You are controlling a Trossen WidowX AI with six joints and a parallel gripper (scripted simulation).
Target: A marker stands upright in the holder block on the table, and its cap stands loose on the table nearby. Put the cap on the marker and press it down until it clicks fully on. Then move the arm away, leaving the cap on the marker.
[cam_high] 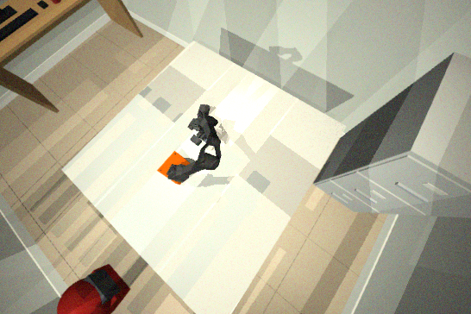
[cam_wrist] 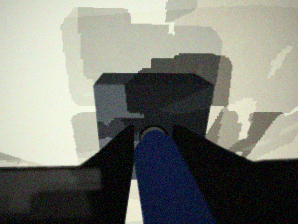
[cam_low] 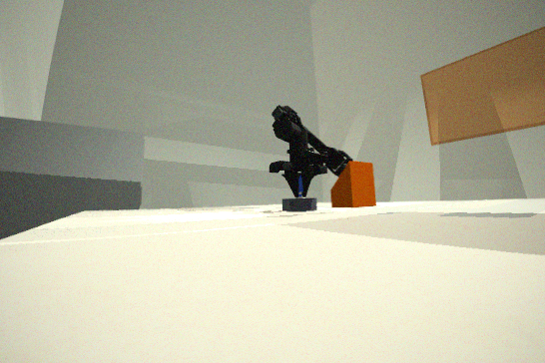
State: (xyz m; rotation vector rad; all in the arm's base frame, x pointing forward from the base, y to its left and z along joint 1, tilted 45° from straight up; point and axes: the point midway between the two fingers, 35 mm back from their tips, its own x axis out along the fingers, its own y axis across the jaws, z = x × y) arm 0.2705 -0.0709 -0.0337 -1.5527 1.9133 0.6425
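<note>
Now: gripper tip 1 cm to the left of the holder block and 2 cm above it. From my gripper tip the other things lie so: blue cap: 1 cm to the right, 4 cm above.
</note>
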